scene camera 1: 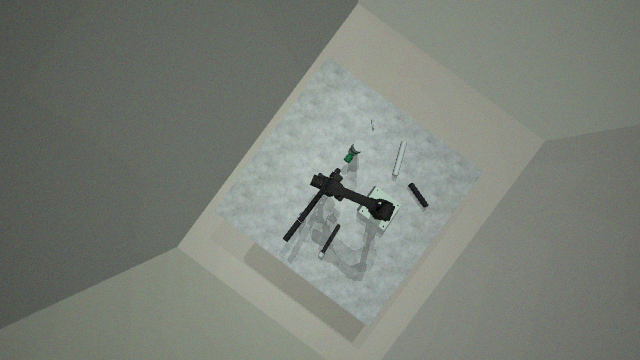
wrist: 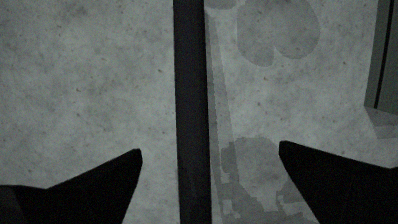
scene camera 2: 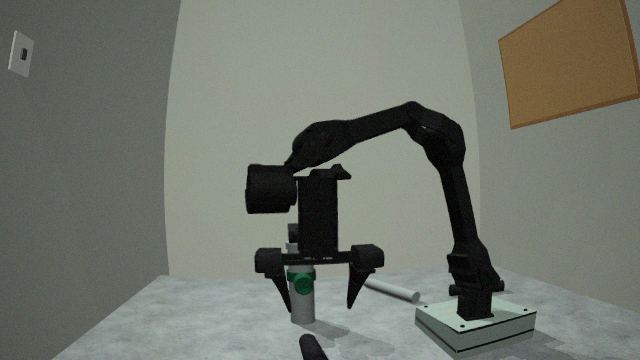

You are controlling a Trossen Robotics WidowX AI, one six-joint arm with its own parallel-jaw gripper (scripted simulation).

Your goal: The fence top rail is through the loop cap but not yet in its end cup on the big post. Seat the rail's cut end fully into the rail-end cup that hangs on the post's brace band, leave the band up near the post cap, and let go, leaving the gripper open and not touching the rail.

Labels:
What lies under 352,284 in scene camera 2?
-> My gripper.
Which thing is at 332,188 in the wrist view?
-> My gripper.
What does my gripper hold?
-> Nothing.

